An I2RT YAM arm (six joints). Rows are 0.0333 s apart.
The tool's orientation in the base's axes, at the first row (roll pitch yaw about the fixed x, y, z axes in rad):
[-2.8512 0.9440 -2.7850]
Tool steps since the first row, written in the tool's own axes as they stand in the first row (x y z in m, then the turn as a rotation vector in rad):
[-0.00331 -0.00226 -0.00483 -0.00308 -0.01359 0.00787]
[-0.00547 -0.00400 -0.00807 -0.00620 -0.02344 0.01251]
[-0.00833 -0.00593 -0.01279 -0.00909 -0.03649 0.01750]
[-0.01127 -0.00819 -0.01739 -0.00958 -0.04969 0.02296]
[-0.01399 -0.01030 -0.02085 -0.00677 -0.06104 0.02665]
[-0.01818 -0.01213 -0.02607 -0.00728 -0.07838 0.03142]
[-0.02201 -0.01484 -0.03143 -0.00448 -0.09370 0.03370]
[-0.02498 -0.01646 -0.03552 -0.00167 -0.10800 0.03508]
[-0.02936 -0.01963 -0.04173 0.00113 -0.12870 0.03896]
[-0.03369 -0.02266 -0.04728 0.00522 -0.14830 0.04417]
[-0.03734 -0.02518 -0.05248 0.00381 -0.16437 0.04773]
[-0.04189 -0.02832 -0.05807 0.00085 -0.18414 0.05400]
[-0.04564 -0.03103 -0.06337 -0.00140 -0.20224 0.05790]
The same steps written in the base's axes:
[-0.00191 -0.00155 0.00577 0.00979 -0.01265 0.00035]
[-0.00320 -0.00282 0.00964 0.01650 -0.02164 0.00193]
[-0.00531 -0.00413 0.01493 0.02375 -0.03381 0.00366]
[-0.00723 -0.00575 0.02028 0.03008 -0.04662 0.00320]
[-0.00835 -0.00727 0.02478 0.03292 -0.05829 0.00076]
[-0.01015 -0.00822 0.03141 0.03917 -0.07515 0.00140]
[-0.01216 -0.01010 0.03798 0.04131 -0.09071 0.00043]
[-0.01372 -0.01109 0.04296 0.04259 -0.10528 -0.00022]
[-0.01608 -0.01331 0.05053 0.04668 -0.12610 -0.00120]
[-0.01793 -0.01540 0.05766 0.05104 -0.14611 -0.00414]
[-0.01993 -0.01714 0.06396 0.05664 -0.16154 -0.00230]
[-0.02169 -0.01929 0.07132 0.06577 -0.18027 -0.00011]
[-0.02369 -0.02119 0.07779 0.07235 -0.19752 0.00256]

